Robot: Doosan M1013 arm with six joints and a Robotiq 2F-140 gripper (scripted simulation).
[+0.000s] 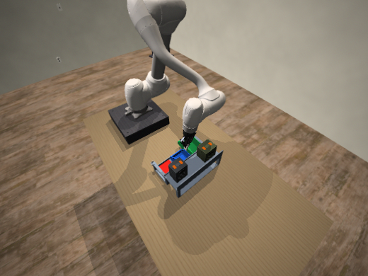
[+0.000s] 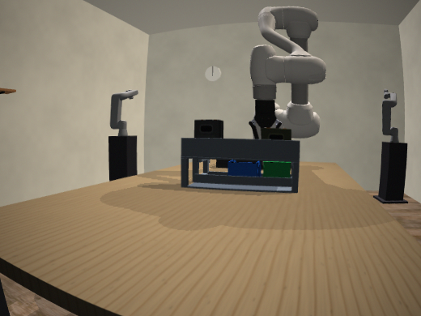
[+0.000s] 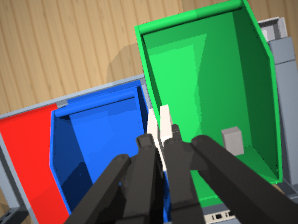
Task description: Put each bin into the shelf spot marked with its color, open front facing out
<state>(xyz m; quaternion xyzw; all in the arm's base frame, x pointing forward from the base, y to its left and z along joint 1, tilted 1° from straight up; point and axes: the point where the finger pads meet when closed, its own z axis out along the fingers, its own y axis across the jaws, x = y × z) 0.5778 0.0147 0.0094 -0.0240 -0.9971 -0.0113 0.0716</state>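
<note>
My gripper is now 5 cm to the right of the green bin, 4 cm above it and 1 cm past it. Round my hand: blue bin: 7 cm to the right, 5 cm below, 4 cm ahead; olive box: 15 cm ahead, 6 cm above, 4 cm to the left; black box: 19 cm to the right, 13 cm ahead, 7 cm above.
</note>
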